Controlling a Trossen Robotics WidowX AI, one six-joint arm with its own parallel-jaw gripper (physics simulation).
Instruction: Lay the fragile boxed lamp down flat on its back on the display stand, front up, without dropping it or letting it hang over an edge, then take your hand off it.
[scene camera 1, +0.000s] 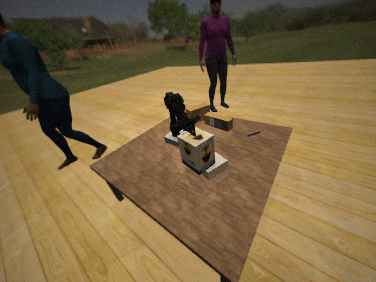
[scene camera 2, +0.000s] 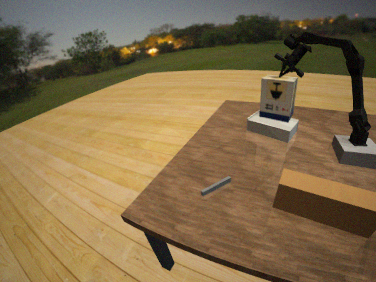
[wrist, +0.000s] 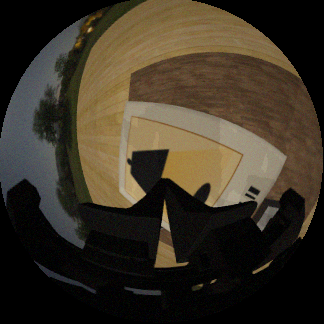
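Pixels of known places: gripper, fingertip midpoint: (scene camera 1: 195, 136) (scene camera 2: 279, 77) (wrist: 164, 181); arm's base, link origin: (scene camera 1: 176, 134) (scene camera 2: 357, 142).
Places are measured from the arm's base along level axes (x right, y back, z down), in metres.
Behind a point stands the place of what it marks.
The boxed lamp (scene camera 1: 197, 152) @(x 0.379, y -0.416, z -0.185 m) (scene camera 2: 276, 98) @(x 0.212, y -0.384, z -0.129 m) (wrist: 205, 155) @(x 0.318, y -0.326, z -0.230 m), white with a yellow panel and a dark lamp picture, stands upright on the display stand (scene camera 1: 218, 168) @(x 0.272, y -0.501, z 0.013 m) (scene camera 2: 271, 129) @(x 0.120, y -0.408, z 0.016 m). Its dark blue bottom band is down on the low white block. In scene camera 1 the box covers the stand's left part, so I cannot tell how its base sits against that edge. My gripper (scene camera 1: 194, 135) @(x 0.291, y -0.365, z -0.232 m) (scene camera 2: 281, 76) @(x 0.291, y -0.365, z -0.232 m) (wrist: 164, 181) @(x 0.291, y -0.365, z -0.232 m) is shut and empty. Its fingertips point down at the box's top, touching or very close to it; the exact contact is unclear.
My arm's base (scene camera 1: 171, 139) @(x 0.070, y 0.009, z 0.010 m) (scene camera 2: 350, 151) @(x -0.088, y -0.078, z -0.004 m) stands on the brown table (scene camera 1: 145, 172) @(x 0.451, y 0.011, z 0.066 m) (scene camera 2: 185, 215) @(x -0.444, y -0.718, z 0.066 m). Brown oblong boxes (scene camera 1: 218, 121) @(x -0.320, y -0.307, z -0.015 m) (scene camera 2: 325, 200) @(x -0.405, y -0.304, z -0.032 m) lie near the base. A thin grey bar (scene camera 1: 254, 133) @(x -0.296, y -0.648, z 0.052 m) (scene camera 2: 216, 185) @(x -0.305, y -0.640, z 0.046 m) lies on the tabletop. Two people are beyond the table.
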